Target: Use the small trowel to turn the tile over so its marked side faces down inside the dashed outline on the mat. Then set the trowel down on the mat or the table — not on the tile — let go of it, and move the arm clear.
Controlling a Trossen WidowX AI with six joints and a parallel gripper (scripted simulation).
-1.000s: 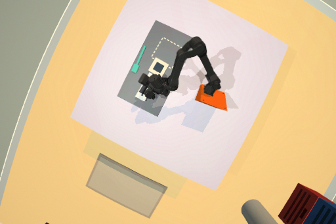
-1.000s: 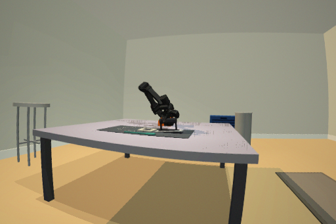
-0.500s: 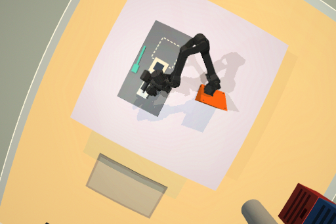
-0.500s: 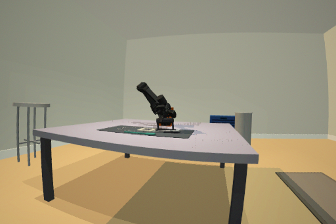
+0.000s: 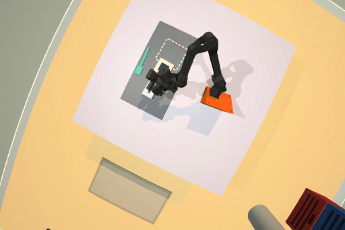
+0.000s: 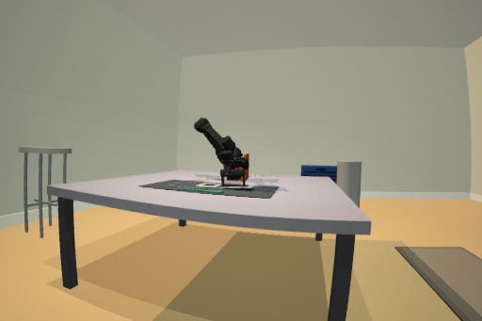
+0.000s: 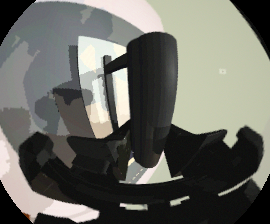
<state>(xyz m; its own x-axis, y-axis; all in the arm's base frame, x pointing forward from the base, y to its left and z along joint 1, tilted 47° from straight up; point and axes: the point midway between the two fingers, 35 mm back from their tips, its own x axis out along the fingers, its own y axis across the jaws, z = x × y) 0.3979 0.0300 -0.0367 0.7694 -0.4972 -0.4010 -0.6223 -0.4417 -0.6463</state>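
Now: gripper tip 40 mm past the tile, 100 mm to the left of it and 50 mm above it. Round my gripper tip: dark grey mat 30 mm behind, 90 mm to the right, 70 mm below; then teal trowel 110 mm ahead, 80 mm to the right, 50 mm below.
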